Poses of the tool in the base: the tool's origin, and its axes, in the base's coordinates. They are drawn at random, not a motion.
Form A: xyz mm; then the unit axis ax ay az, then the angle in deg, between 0 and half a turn.
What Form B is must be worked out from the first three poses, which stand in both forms.
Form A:
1: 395, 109, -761, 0.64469, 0.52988, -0.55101, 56.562
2: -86, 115, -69, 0.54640, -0.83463, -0.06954, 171.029
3: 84, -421, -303, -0.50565, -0.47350, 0.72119, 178.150
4: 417, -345, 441, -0.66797, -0.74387, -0.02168, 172.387
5: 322, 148, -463, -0.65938, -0.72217, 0.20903, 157.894
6: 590, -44, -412, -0.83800, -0.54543, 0.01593, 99.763
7: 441, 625, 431, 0.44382, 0.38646, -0.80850, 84.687
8: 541, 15, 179, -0.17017, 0.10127, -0.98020, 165.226
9: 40, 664, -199, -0.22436, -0.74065, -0.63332, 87.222
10: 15, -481, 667, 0.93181, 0.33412, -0.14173, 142.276
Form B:
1: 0.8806, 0.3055, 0.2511, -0.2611, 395, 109, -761
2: 0.0782, 0.5447, -0.8321, -0.0693, -86, 115, -69
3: 0.0161, -0.5056, -0.4734, 0.7211, 84, -421, -303
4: 0.0664, -0.6665, -0.7422, -0.0216, 417, -345, 441
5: 0.1917, -0.6471, -0.7088, 0.2052, 322, 148, -463
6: 0.6444, -0.6408, -0.4171, 0.0122, 590, -44, -412
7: 0.7391, 0.2989, 0.2603, -0.5446, 441, 625, 431
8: 0.1286, -0.1688, 0.1004, -0.9721, 541, 15, 179
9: 0.7240, -0.1548, -0.5109, -0.4368, 40, 664, -199
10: 0.3233, 0.8818, 0.3162, -0.1341, 15, -481, 667
